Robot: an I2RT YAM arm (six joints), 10 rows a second.
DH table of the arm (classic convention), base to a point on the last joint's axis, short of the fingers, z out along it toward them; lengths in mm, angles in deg. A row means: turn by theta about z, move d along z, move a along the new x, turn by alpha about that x. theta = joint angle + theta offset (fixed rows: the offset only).
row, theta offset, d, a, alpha
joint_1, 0, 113.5, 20, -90
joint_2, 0, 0, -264, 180
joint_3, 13.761, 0, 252.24, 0
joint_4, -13.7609, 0, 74, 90
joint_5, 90, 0, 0, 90
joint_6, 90, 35.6, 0, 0
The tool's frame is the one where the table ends.
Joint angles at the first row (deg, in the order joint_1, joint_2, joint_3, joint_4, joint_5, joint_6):
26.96 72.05 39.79 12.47 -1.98 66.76
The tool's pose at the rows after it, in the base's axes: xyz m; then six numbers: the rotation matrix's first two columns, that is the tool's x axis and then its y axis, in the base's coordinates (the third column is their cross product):
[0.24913, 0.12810, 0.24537, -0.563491, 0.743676, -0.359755, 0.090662, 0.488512, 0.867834]
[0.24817, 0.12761, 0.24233, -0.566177, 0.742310, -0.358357, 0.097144, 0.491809, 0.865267]
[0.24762, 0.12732, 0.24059, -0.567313, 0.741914, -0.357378, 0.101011, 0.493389, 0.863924]
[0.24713, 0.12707, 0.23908, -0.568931, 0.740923, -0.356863, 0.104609, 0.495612, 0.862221]
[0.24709, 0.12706, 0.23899, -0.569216, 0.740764, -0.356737, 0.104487, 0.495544, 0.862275]
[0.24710, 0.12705, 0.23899, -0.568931, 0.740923, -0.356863, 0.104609, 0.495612, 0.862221]
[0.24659, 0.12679, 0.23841, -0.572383, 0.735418, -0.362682, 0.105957, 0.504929, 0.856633]
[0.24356, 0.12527, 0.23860, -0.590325, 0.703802, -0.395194, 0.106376, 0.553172, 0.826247]
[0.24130, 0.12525, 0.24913, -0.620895, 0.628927, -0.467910, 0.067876, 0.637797, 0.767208]
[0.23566, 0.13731, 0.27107, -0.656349, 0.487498, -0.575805, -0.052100, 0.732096, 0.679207]
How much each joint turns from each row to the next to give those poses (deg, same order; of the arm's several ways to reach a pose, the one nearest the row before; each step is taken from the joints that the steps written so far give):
0.00 -0.02 -0.42 0.13 0.00 0.00
0.00 0.00 -0.52 0.04 0.00 0.00
0.00 0.00 -0.30 0.05 0.02 0.02
0.00 0.00 -0.25 -0.04 0.00 -0.02
0.00 0.00 -0.02 0.02 -0.02 0.00
0.00 0.00 0.00 0.00 0.02 0.00
0.00 -0.09 0.00 -0.55 0.00 -0.48
0.00 -0.83 0.42 -3.39 -0.02 -2.71
0.18 -1.16 2.73 -6.25 -0.28 -6.05
2.82 -0.80 5.01 -6.86 0.17 -8.88

